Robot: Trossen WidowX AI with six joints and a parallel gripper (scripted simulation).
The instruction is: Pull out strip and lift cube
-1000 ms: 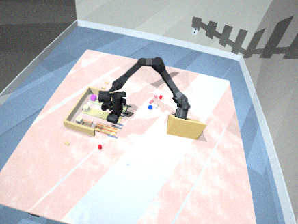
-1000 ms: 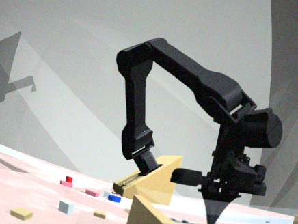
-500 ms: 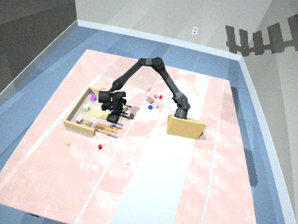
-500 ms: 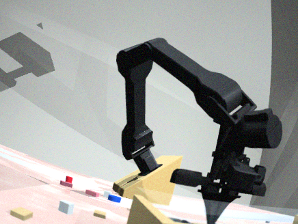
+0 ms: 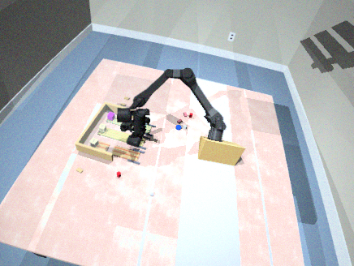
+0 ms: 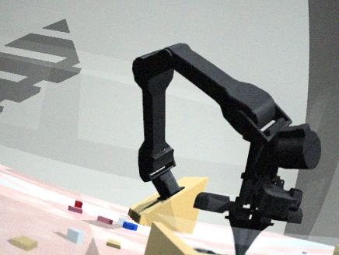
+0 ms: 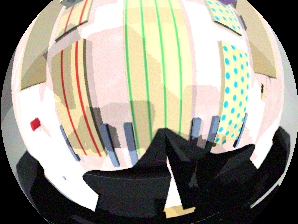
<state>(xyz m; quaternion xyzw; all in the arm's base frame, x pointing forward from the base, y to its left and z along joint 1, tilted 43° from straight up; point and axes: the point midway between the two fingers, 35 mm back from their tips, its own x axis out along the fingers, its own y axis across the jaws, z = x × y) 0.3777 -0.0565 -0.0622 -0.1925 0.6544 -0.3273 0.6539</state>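
Now: gripper tip 90 mm short of the green-striped strip and 20 mm to the left of it. Also, from my gripper tip: dotted strip 100 mm to the right, 10 mm ahead; then orange-striped strip 90 mm to the left, 50 mm ahead; then blue puck 200 mm behind, 140 mm to the right.
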